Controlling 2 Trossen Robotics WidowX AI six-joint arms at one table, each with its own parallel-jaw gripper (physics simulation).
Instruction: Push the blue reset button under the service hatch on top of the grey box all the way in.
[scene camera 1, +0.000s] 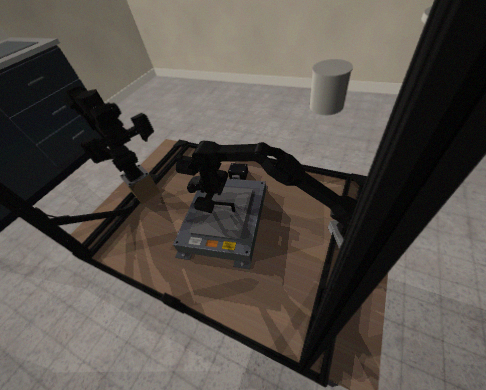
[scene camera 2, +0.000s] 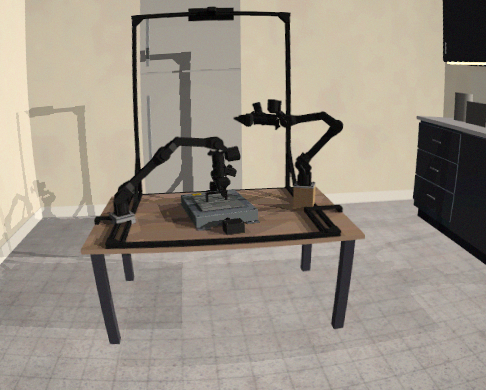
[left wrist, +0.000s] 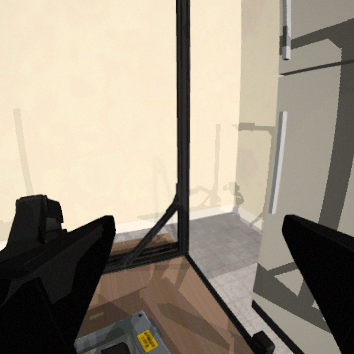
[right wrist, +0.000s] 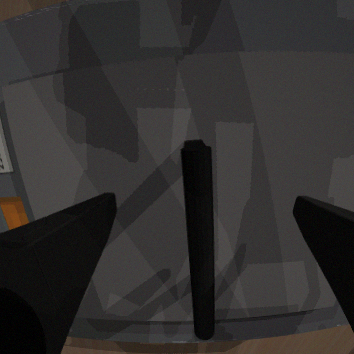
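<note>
The grey box (scene camera 1: 255, 210) (scene camera 2: 205, 220) (left wrist: 107, 336) (right wrist: 280, 27) sits on the table. Its service hatch (scene camera 1: 220, 225) (right wrist: 280, 150) lies flat on top, with a black bar handle (scene camera 1: 228, 203) (right wrist: 199, 225). The blue reset button does not show in any view. My right gripper (scene camera 1: 205, 204) (scene camera 2: 223, 193) (right wrist: 206, 203) is open and points down over the hatch. In the right wrist view the handle stands between its spread fingers, with space on both sides; the height gap is hard to tell. My left gripper (scene camera 2: 240, 119) (left wrist: 199, 223) is open and empty, high above the table.
A small black block (scene camera 1: 238, 171) (scene camera 2: 234, 226) stands by one end of the box. White, orange (scene camera 1: 212, 243) and yellow (scene camera 1: 229, 246) labels are at the other end. A dark frame runs around the table (scene camera 2: 170, 235). The left arm stands on a wooden block (scene camera 1: 146, 191) (scene camera 2: 304, 197).
</note>
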